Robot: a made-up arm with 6 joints.
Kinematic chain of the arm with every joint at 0, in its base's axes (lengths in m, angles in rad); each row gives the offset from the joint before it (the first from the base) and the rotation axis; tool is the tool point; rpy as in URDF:
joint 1: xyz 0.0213 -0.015 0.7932 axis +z
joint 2: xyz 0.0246 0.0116 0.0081 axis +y
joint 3: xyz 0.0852 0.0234 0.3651 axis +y
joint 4: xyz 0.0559 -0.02 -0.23 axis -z
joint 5: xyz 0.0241 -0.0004 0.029 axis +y
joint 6: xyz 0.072 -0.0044 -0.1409 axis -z
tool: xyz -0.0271 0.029 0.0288 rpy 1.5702 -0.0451 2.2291
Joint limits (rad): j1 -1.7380..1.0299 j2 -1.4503..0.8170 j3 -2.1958..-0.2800 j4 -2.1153..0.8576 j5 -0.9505..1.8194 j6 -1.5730..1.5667
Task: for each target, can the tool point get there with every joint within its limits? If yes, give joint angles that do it. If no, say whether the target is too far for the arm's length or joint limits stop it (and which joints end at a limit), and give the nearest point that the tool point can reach.
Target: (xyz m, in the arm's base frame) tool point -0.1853 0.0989 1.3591
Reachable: yes | joints -0.1619 -1.0904 -1.4539 -0.5875 -0.5362 -0.6011
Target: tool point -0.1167 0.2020 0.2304
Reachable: no: joint limits stop it (at a limit: joint 1, joint 2, joint 3, joint 6) | nearest point 0.0822 0.2499 0.6451 | short by 0.462 m
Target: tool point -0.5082 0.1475 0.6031
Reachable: no: joint limits stop it (at a limit: joint 2, joint 3, joint 5, joint 6) | nearest point -0.5706 0.1667 0.9791 | short by 0.382 m
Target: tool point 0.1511 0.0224 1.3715
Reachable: yes | joints -0.0698 -0.4225 -2.0469 0.3350 1.2726 -0.4966
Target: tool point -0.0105 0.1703 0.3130
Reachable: no: joint limits stop it (at a limit: joint 1, joint 2, joint 3, joint 6) | nearest point 0.1037 0.2385 0.6381 | short by 0.351 m
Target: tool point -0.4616 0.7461 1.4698
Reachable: no: too far | nearest point -0.2851 0.4679 1.2320 | short by 0.406 m
